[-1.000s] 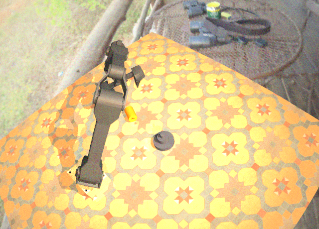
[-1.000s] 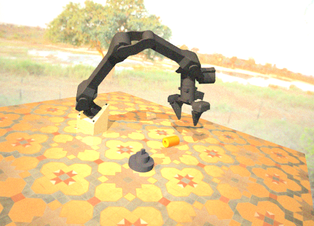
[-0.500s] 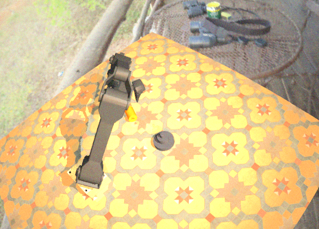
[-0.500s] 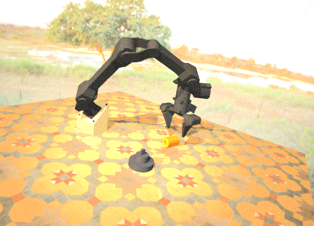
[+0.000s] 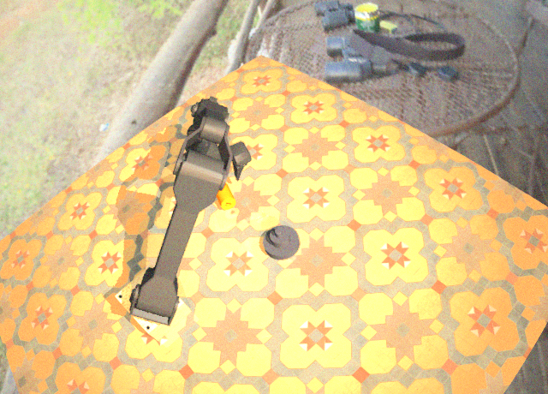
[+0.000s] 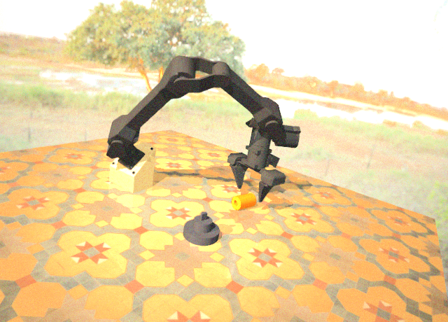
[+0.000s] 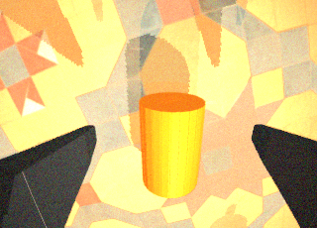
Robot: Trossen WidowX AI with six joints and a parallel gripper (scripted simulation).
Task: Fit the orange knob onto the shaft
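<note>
My gripper tip is 20 mm to the left of the orange knob, 20 mm above it and 10 mm past it. From my gripper tip the other things lie so: round pedestal: 220 mm to the right, 10 mm below, 10 mm ahead.
</note>
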